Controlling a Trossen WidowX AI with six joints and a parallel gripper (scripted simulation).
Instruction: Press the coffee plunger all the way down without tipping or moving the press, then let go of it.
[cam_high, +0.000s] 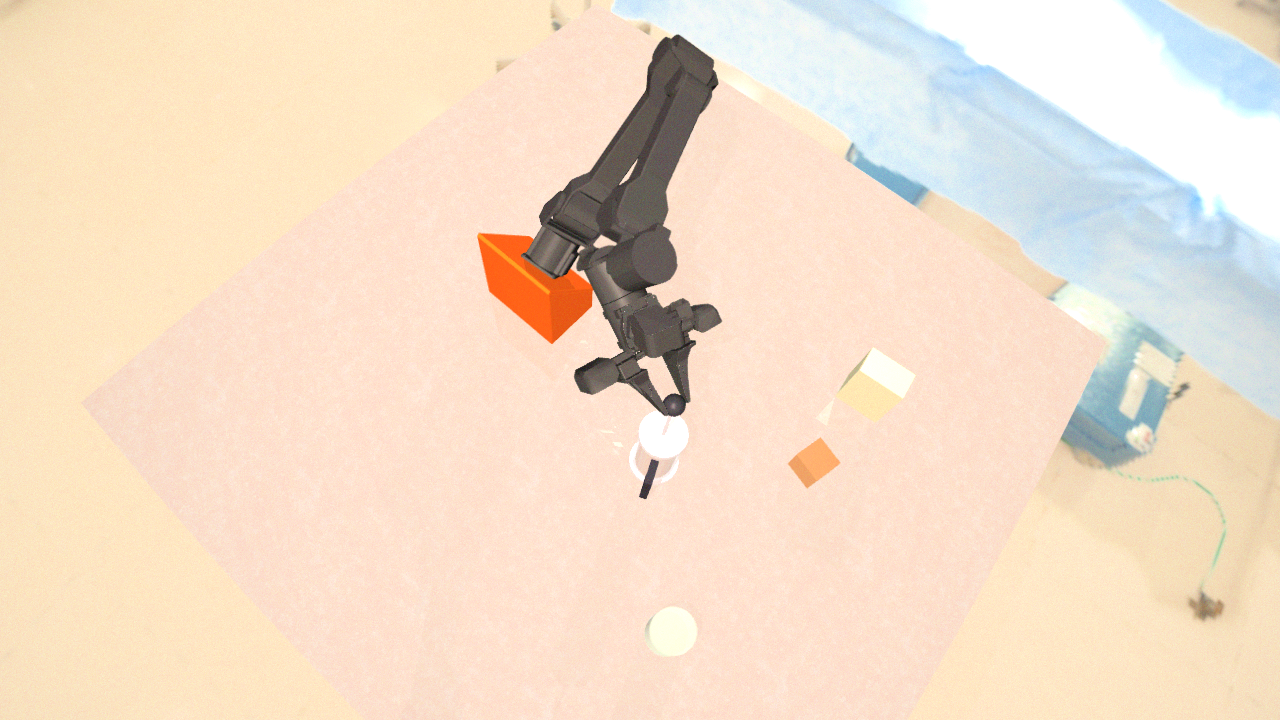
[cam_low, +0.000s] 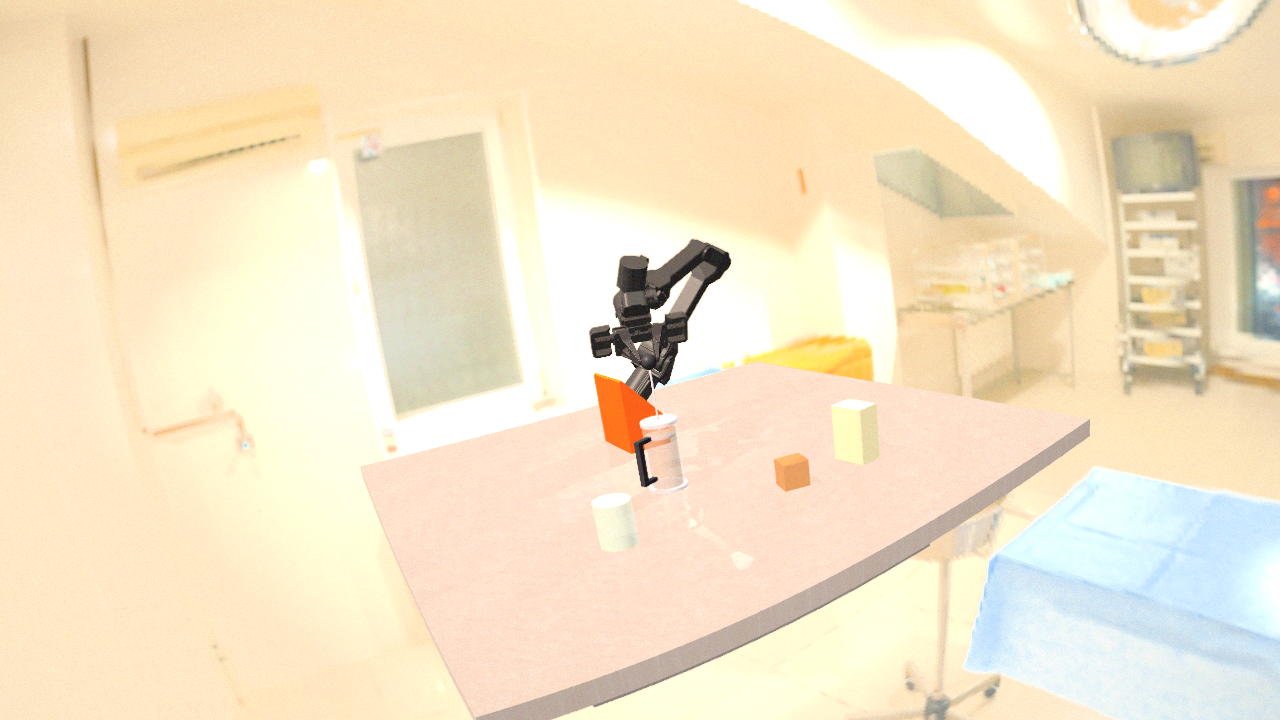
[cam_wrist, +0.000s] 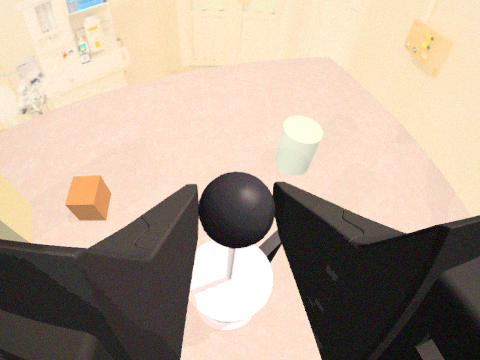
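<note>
My gripper tip is now 10 mm to the left of the coffee press and 130 mm above it.
</note>
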